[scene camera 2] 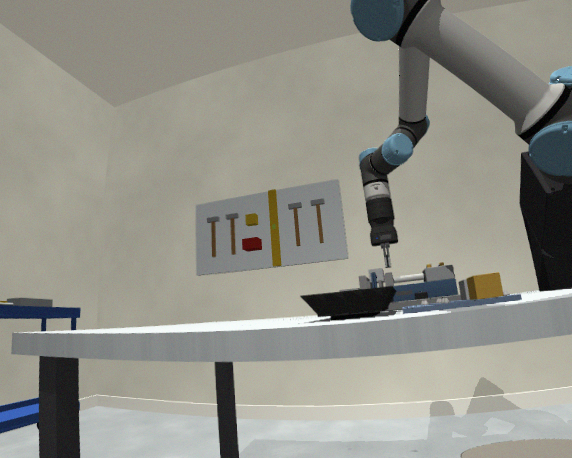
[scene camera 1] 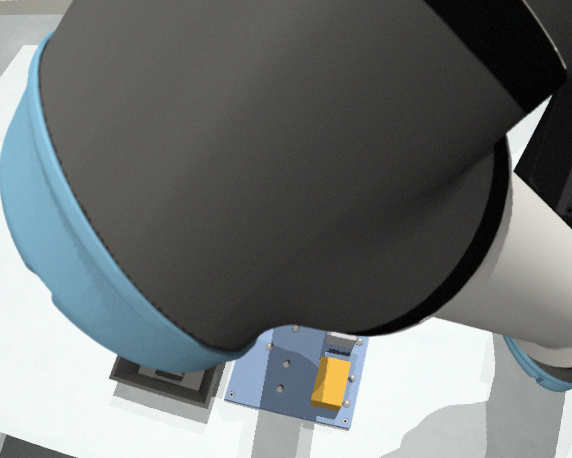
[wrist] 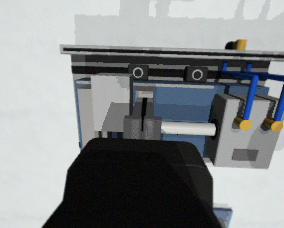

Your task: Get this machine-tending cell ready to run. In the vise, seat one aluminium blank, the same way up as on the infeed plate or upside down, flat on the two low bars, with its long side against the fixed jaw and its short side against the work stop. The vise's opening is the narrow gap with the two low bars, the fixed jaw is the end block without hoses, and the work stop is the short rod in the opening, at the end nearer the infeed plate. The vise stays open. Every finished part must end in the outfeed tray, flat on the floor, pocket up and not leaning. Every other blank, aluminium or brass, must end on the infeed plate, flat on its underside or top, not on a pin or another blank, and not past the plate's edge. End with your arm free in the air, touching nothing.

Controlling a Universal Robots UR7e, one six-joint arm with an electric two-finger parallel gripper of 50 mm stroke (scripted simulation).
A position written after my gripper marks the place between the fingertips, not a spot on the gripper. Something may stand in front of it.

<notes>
In view: my gripper [scene camera 2: 388, 267], a brass blank [scene camera 1: 329, 388] and a blue base [scene camera 2: 448, 287].
The brass blank shows as well in scene camera 2 [scene camera 2: 483, 286]. My gripper also shows in the wrist view [wrist: 144, 107]. The blue base is seen too in the wrist view [wrist: 176, 104]. The wrist view does not show the brass blank: it is out of frame.
</notes>
